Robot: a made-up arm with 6 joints. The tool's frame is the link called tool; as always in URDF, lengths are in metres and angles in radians. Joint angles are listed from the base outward. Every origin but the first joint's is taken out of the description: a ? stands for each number. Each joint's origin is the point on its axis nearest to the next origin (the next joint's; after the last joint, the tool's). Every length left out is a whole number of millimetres.
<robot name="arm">
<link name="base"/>
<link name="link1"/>
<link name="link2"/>
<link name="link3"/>
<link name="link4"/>
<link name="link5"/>
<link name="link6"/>
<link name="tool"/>
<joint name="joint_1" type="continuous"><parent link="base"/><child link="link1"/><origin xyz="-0.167 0.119 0.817" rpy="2.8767 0.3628 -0.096"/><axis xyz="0 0 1"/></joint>
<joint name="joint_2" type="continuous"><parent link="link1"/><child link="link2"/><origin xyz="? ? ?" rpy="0 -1.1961 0"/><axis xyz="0 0 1"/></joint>
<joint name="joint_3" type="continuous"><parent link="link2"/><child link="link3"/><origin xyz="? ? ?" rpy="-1.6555 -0.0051 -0.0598"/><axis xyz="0 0 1"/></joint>
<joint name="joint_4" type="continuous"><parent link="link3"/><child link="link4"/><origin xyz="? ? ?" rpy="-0.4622 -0.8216 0.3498"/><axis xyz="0 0 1"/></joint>
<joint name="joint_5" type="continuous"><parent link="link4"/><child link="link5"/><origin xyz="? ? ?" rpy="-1.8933 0.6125 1.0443"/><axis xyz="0 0 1"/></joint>
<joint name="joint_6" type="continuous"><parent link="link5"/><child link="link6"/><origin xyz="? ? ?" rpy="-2.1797 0.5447 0.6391"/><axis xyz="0 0 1"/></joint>
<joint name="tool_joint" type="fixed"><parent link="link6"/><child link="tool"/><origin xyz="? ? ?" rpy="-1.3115 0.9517 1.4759"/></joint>
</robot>
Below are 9 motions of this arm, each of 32 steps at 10 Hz.
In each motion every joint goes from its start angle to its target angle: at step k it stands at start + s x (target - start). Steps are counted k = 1, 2, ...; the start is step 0. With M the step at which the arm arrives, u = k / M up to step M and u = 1 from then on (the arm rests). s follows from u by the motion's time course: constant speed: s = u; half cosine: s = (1 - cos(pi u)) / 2; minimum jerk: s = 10 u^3 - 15 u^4 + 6 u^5.
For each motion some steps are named. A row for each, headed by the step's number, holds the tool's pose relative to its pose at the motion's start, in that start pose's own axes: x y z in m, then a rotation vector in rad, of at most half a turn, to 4 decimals.
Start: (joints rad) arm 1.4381 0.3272 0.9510 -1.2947 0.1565 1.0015
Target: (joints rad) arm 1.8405 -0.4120 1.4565 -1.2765 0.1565 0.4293
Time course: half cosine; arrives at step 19
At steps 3, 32:
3: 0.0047 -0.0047 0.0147 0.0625 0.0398 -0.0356
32: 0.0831 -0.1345 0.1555 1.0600 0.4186 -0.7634

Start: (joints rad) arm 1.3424 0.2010 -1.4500 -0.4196 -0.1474 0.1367
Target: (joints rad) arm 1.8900 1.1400 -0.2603 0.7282 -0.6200 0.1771
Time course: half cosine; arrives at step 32
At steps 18, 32:
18: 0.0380 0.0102 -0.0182 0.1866 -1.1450 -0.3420
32: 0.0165 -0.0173 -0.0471 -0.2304 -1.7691 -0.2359

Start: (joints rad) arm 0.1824 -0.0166 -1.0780 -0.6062 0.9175 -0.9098
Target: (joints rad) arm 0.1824 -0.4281 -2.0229 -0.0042 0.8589 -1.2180
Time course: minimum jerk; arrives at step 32
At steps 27, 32:
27: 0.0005 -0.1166 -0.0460 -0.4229 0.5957 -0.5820
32: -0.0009 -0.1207 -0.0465 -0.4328 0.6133 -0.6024

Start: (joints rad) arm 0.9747 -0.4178 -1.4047 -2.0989 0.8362 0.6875
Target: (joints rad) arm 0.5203 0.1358 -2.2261 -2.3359 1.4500 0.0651
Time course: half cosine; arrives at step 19
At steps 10, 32:
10: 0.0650 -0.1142 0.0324 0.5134 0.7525 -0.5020
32: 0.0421 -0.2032 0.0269 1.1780 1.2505 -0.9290

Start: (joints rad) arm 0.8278 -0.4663 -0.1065 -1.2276 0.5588 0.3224
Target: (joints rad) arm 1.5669 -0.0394 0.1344 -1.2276 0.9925 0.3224
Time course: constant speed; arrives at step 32
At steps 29, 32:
29: 0.0295 0.0241 -0.0283 0.6238 -0.0868 -0.4190
32: 0.0307 0.0249 -0.0317 0.6849 -0.0971 -0.4601

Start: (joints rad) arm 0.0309 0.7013 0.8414 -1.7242 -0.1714 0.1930
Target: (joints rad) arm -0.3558 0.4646 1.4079 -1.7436 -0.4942 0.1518
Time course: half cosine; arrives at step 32
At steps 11, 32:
11: -0.0036 0.0262 0.0173 0.2231 -0.0015 0.0522
32: -0.0064 0.0680 0.0720 0.8208 0.1139 0.0649

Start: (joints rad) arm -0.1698 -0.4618 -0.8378 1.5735 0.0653 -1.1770
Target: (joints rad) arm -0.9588 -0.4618 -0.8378 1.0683 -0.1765 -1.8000
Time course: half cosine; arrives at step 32
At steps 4, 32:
4: -0.0025 -0.0028 0.0023 0.0436 0.0230 -0.0049
32: -0.0651 -0.0909 0.0233 1.0434 0.6343 -0.2551

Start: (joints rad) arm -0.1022 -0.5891 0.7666 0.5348 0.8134 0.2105
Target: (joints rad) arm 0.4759 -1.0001 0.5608 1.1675 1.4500 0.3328
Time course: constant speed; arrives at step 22
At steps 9, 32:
9: 0.0060 0.0426 0.0059 -0.2038 0.0617 0.0901
32: 0.0251 0.0965 -0.0009 -0.5720 0.1735 0.1859

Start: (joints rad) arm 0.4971 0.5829 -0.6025 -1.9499 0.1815 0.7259
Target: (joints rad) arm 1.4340 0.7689 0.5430 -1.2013 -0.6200 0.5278
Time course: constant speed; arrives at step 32
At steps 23, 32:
23: -0.0105 -0.0600 -0.0335 0.6868 -0.3882 -0.7259
32: -0.0309 -0.1093 -0.0533 0.7864 -0.6152 -1.1857

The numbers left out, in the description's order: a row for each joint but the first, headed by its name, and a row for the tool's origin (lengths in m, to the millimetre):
joint_2: -0.155 0.219 0
joint_3: 0.034 -0.073 0
joint_4: 0.091 0.012 0
joint_5: 0.057 -0.028 0
joint_6: 0.1 0.038 0
tool: -0.126 -0.002 0

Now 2 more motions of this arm.
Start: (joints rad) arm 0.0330 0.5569 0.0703 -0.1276 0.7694 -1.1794
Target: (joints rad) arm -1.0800 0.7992 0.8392 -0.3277 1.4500 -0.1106
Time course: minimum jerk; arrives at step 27
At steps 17, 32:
17: 0.0311 0.2806 0.0141 -1.3099 -0.3373 0.6504
32: 0.0199 0.3379 -0.0307 -1.7093 -0.5021 1.0220

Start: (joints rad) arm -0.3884 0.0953 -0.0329 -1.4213 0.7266 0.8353
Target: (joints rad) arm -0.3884 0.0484 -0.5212 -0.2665 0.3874 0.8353
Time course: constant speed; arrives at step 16
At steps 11, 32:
11: -0.0287 -0.0280 -0.0757 -0.2766 -0.5512 0.3108
32: -0.0399 -0.0461 -0.1003 -0.2916 -0.7951 0.4961

